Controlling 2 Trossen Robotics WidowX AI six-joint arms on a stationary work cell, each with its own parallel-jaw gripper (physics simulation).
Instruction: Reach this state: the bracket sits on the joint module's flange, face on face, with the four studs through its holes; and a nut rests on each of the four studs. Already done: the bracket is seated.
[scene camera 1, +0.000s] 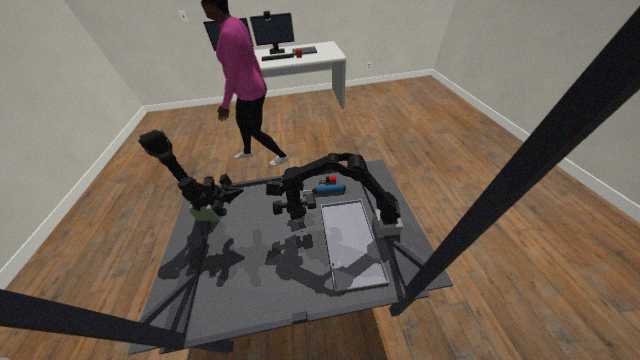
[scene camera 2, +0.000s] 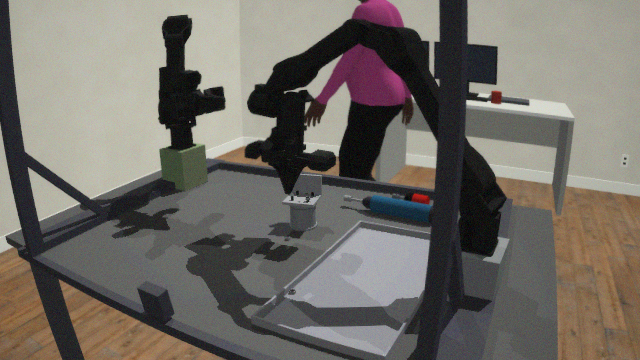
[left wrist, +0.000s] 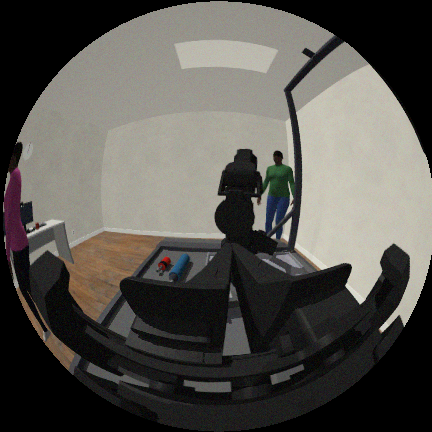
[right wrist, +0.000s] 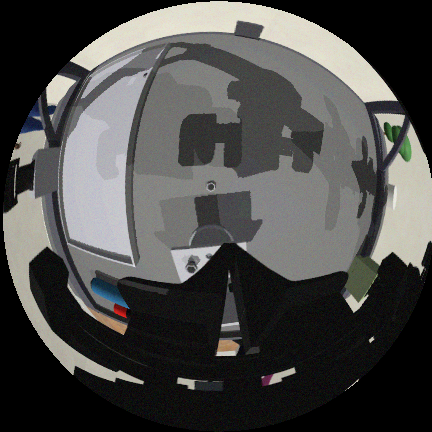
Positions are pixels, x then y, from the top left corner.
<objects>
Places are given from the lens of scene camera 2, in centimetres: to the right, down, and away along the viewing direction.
my left gripper (scene camera 2: 224, 100): -22, -18, 104
my right gripper (scene camera 2: 288, 193): -7, 3, 98
blue tool (scene camera 2: 395, 207): 18, 6, 106
bracket (scene camera 2: 306, 183): -3, 1, 104
</objects>
